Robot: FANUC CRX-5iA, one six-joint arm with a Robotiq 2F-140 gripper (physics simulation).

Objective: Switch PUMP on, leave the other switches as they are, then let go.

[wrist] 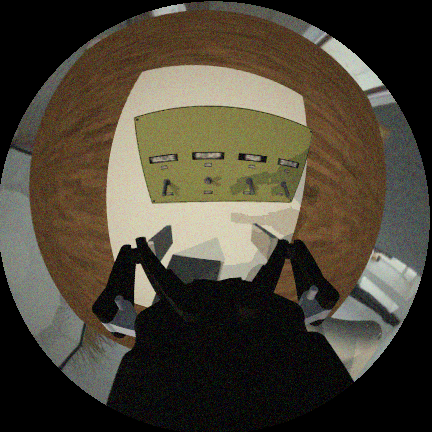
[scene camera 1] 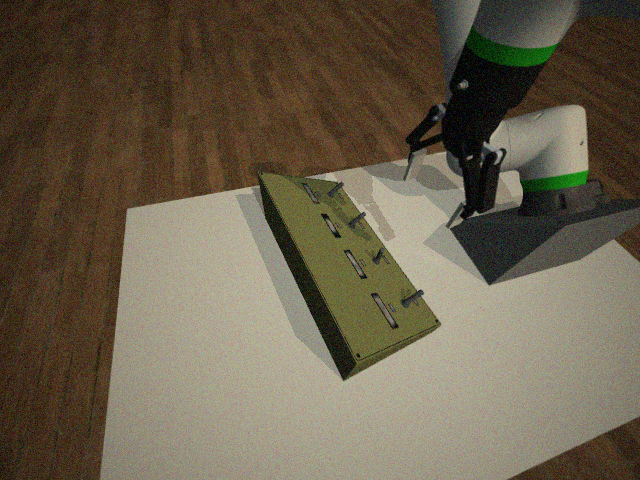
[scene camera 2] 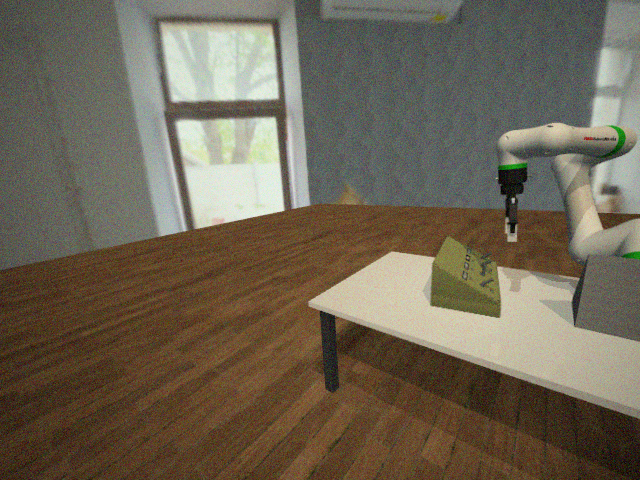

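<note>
The olive, sloped switch panel carries a row of grey levers under dark label plates, whose lettering is blurred. The PUMP lever, second from the left in the wrist view, looks short and end-on. It leans differently from the VALVE lever, the FAN lever and the DRIVE lever, which lean towards the panel's lower edge. My gripper is wide open and empty, above and beyond the lower edge, apart from all levers.
The panel stands on a white table. A dark grey base block stands on the robot's side of the panel. The arm's shadow falls on the table and on part of the panel.
</note>
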